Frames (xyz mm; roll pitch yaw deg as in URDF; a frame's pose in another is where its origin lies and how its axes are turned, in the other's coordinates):
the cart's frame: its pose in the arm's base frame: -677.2 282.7 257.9 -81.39 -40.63 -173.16
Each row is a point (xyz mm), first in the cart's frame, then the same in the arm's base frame.
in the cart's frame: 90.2 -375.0 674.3
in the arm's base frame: -367.5 -295.1 674.6
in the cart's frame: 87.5 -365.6 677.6
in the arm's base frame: -370.6 -300.2 666.2
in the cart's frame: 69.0 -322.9 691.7
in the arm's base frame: -380.1 -321.8 623.7
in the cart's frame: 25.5 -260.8 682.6
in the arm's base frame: -387.9 -323.0 547.8
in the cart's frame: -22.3 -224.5 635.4
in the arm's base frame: -384.6 -281.1 484.0
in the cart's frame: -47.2 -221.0 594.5
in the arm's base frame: -376.8 -240.0 460.5
